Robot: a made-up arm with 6 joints. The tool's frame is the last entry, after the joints. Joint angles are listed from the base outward. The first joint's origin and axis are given. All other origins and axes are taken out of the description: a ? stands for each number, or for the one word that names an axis. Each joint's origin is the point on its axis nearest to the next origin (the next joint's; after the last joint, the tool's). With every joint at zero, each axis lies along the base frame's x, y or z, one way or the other. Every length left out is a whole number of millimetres.
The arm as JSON. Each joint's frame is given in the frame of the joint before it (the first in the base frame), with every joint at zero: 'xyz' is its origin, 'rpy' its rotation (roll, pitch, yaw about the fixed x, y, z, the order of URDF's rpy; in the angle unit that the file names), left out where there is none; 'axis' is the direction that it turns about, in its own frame. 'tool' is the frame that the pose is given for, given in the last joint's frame.
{
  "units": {
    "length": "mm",
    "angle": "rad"
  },
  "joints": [
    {
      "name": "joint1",
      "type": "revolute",
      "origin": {
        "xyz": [
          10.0,
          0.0,
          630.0
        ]
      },
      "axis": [
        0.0,
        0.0,
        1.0
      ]
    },
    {
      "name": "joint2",
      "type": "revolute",
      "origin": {
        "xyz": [
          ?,
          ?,
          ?
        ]
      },
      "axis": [
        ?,
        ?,
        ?
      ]
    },
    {
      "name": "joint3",
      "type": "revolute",
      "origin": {
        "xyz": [
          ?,
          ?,
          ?
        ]
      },
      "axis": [
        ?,
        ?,
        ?
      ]
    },
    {
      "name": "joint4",
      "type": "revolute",
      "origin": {
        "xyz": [
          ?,
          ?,
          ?
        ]
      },
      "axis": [
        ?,
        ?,
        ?
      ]
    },
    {
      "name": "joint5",
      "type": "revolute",
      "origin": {
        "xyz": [
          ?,
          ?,
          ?
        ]
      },
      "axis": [
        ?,
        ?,
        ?
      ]
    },
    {
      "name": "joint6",
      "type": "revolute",
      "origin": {
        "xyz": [
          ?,
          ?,
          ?
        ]
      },
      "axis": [
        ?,
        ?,
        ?
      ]
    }
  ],
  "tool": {
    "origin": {
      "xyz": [
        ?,
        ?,
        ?
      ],
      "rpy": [
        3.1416,
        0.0,
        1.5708
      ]
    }
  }
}
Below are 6 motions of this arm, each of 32 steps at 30 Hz.
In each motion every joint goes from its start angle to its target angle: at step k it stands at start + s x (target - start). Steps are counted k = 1, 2, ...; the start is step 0. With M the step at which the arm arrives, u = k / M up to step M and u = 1 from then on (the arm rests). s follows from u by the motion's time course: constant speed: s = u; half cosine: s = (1 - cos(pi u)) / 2; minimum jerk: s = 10 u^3 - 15 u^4 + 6 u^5.
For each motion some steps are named. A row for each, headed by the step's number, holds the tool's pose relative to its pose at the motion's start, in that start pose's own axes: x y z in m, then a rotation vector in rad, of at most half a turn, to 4 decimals.
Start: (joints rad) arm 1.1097 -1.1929 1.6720 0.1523 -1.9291 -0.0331
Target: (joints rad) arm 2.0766 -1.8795 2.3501 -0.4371 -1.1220 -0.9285
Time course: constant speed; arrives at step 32
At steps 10, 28, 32:
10: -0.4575 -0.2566 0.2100 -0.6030 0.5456 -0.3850
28: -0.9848 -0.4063 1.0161 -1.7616 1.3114 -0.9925
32: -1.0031 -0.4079 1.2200 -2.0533 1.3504 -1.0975

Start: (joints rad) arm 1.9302 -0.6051 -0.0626 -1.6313 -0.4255 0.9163
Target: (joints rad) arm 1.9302 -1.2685 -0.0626 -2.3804 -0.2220 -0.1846
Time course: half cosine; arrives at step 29
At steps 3, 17, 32:
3: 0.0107 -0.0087 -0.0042 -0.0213 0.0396 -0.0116
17: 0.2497 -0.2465 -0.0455 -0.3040 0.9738 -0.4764
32: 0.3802 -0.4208 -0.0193 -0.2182 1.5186 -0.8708

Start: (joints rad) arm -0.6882 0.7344 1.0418 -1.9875 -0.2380 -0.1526
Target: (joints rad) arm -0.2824 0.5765 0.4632 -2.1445 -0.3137 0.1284
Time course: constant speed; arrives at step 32
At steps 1, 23, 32:
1: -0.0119 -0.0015 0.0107 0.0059 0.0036 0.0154
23: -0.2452 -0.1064 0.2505 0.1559 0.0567 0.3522
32: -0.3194 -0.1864 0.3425 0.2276 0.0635 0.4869

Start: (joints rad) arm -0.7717 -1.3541 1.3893 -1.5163 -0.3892 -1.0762
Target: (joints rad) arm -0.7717 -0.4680 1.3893 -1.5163 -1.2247 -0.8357
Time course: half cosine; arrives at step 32
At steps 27, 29, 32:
27: -0.6557 -0.4184 -0.7456 -0.0499 0.3958 0.9812
29: -0.6817 -0.4494 -0.7635 -0.0427 0.4240 1.0113
32: -0.6965 -0.4676 -0.7732 -0.0382 0.4406 1.0281

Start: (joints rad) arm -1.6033 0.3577 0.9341 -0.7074 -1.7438 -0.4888
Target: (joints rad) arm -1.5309 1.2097 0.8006 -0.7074 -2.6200 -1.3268
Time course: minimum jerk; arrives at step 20
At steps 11, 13, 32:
11: -0.3371 0.5342 -0.2121 0.8584 0.7748 0.5553
13: -0.4518 0.6839 -0.2104 1.0883 0.9522 0.7804
32: -0.6146 0.8747 -0.1658 1.3902 1.1334 1.1361

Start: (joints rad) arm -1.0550 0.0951 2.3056 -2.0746 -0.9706 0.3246
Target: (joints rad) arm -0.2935 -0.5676 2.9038 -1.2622 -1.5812 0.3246
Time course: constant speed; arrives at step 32
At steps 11, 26, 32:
11: 0.3928 0.0840 -0.1848 0.1206 -0.4651 -0.1842
26: 0.9489 -0.1777 -0.3018 0.0088 -1.1155 -0.0754
32: 1.1278 -0.3650 -0.2670 -0.1219 -1.3161 0.0829

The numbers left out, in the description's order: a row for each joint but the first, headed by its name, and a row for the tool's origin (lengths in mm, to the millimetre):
joint2: xyz 10.0 20.0 0.0, axis 0.0 1.0 0.0
joint3: xyz 20.0 0.0 710.0, axis 0.0 -1.0 0.0
joint4: xyz 630.0 0.0 -30.0, axis -1.0 0.0 0.0
joint5: xyz 0.0 -100.0 -20.0, axis 0.0 -1.0 0.0
joint6: xyz 0.0 0.0 -10.0, axis -1.0 0.0 0.0
tool: xyz 0.0 -10.0 30.0

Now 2 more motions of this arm.
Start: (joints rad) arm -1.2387 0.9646 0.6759 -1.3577 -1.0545 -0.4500
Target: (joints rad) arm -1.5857 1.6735 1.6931 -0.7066 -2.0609 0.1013
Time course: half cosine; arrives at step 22
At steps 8, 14, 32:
8: 0.0047 -0.0641 -0.1775 0.1123 -0.2725 0.1879
14: -0.0529 -0.1989 -0.3791 0.2790 -0.5379 0.4840
32: -0.1357 -0.3124 -0.4718 0.4128 -0.6163 0.6848

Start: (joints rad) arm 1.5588 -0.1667 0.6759 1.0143 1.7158 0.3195
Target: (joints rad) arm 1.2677 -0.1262 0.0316 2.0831 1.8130 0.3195
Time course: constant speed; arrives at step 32
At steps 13, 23, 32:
13: 0.1118 -0.0877 -0.0498 -0.0111 0.3143 -0.4832
23: 0.1901 -0.1653 -0.1166 -0.0514 0.6150 -0.7942
32: 0.2488 -0.2369 -0.2009 -0.1140 0.9232 -1.0151

